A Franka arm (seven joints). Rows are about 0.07 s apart.
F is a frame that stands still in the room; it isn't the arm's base.
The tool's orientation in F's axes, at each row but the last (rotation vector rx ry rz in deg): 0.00 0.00 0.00; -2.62 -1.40 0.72; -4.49 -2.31 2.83; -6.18 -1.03 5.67; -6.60 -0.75 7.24; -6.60 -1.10 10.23
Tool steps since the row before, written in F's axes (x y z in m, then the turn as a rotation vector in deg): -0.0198 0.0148 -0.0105 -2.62 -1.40 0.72; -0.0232 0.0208 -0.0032 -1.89 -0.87 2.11; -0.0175 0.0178 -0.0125 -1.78 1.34 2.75; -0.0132 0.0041 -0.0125 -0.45 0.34 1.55; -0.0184 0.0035 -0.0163 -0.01 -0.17 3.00; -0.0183 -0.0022 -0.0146 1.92 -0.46 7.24
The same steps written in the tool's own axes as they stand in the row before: -0.0198 0.0148 -0.0105 -2.62 -1.40 0.72; -0.0230 0.0212 -0.0017 -1.85 -0.94 2.11; -0.0170 0.0195 -0.0103 -1.60 1.20 2.92; -0.0129 0.0067 -0.0117 -0.39 0.21 1.59; -0.0179 0.0076 -0.0154 -0.01 -0.51 2.96; -0.0185 0.0028 -0.0142 1.87 -1.63 7.08
